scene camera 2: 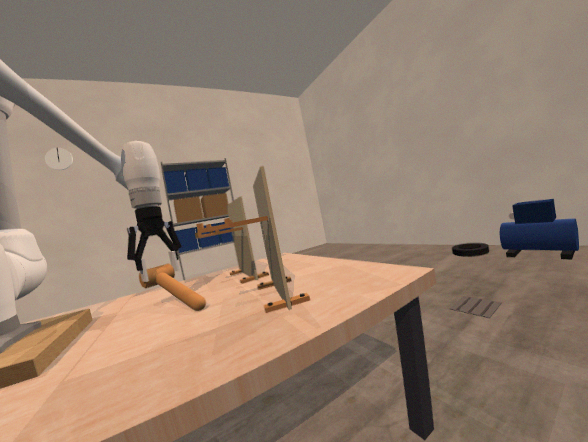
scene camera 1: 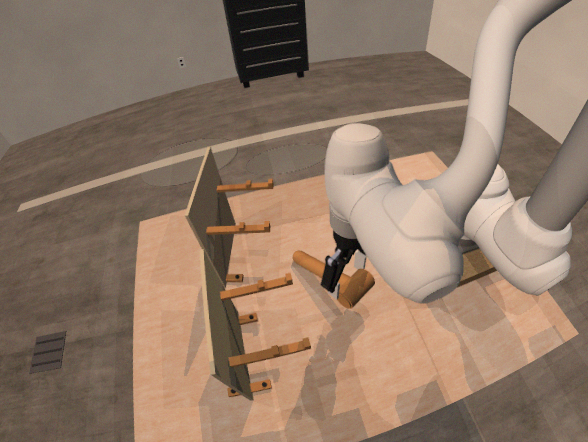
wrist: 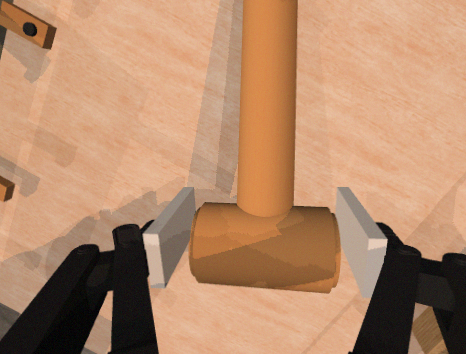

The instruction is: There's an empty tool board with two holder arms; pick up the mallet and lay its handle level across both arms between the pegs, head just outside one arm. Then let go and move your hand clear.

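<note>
My gripper, which I can see in the wrist view and also in scene camera 1, has its grip on a wooden mallet. The mallet is still resting on the table.
</note>
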